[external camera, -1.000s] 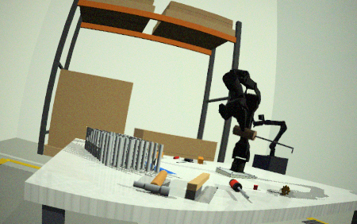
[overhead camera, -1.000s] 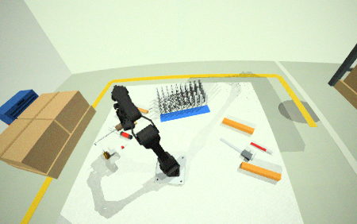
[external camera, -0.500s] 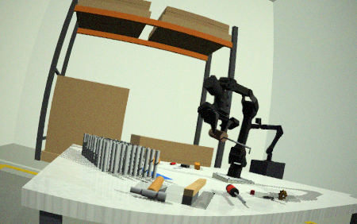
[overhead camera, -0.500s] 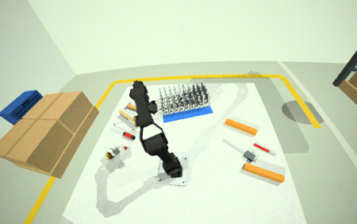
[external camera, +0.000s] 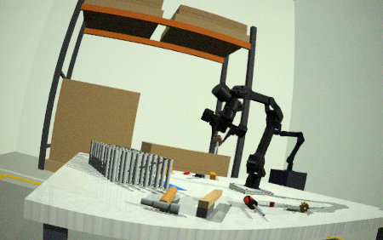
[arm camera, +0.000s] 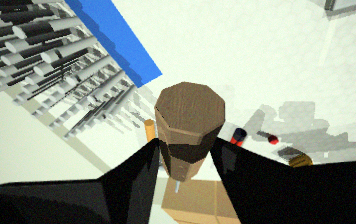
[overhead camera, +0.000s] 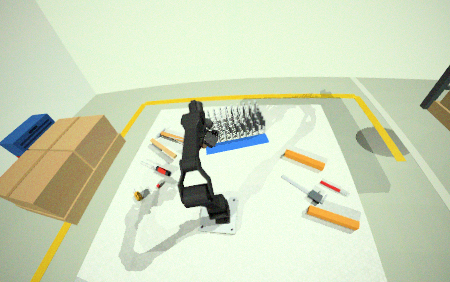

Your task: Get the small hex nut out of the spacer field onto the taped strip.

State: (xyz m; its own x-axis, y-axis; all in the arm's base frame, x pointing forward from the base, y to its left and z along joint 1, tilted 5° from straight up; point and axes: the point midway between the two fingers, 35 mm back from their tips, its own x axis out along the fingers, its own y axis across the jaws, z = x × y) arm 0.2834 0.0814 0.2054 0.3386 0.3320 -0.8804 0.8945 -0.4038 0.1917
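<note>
My gripper tip is 200 mm above the blue taped strip, 170 mm to the left of it and 160 mm short of it. Round my gripper tip: tiny red piece: 260 mm to the left, 200 mm below, 120 mm behind; red screwdriver: 670 mm to the right, 200 mm below, 200 mm behind; tool with thin metal rod: 90 mm to the left, 50 mm ahead, 20 mm below.
</note>
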